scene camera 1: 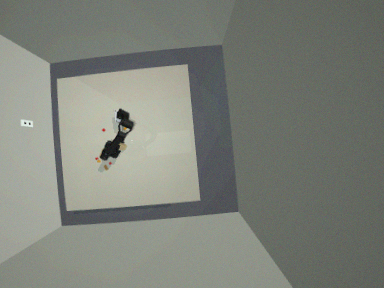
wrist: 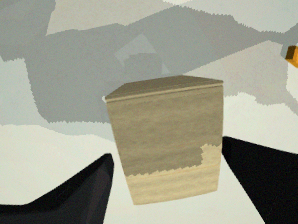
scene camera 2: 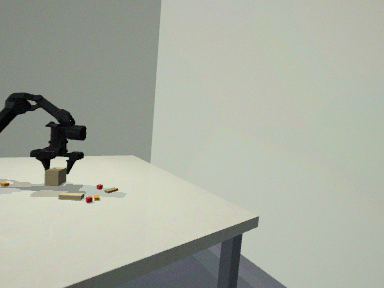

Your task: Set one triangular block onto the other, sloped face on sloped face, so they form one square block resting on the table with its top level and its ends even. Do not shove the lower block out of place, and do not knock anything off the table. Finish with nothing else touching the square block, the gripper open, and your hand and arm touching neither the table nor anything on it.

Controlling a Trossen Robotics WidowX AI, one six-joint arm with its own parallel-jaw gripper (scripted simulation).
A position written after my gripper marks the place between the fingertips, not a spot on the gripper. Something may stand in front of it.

Observation:
My gripper (scene camera 2: 57,173) is open and holds nothing.
My gripper also shows in the wrist view (wrist: 167,151).

